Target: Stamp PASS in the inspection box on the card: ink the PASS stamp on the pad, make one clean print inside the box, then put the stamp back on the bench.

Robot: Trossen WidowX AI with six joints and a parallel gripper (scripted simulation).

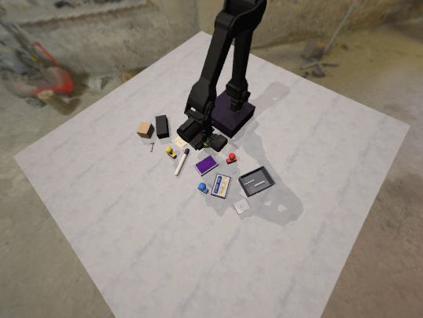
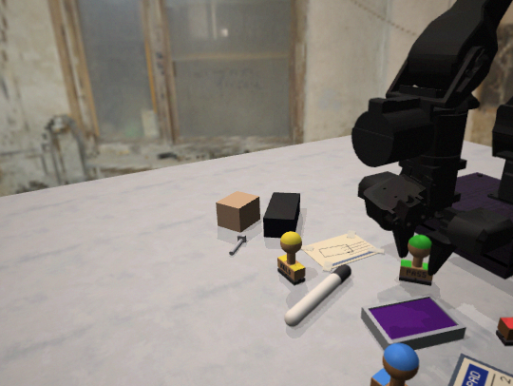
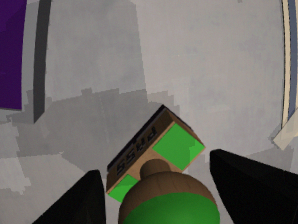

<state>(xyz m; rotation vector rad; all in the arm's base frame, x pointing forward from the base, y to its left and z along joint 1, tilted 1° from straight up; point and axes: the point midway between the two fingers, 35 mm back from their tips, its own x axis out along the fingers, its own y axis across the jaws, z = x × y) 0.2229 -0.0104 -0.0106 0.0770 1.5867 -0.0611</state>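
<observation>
Right now my gripper tip is right at the PASS stamp. The rest, counted from my gripper tip: white marker: 11 cm ahead, 5 cm to the right, 1 cm below; purple ink pad: 8 cm ahead, 6 cm to the left, 2 cm below; cream card: 11 cm to the right, 3 cm ahead, 2 cm below.
</observation>
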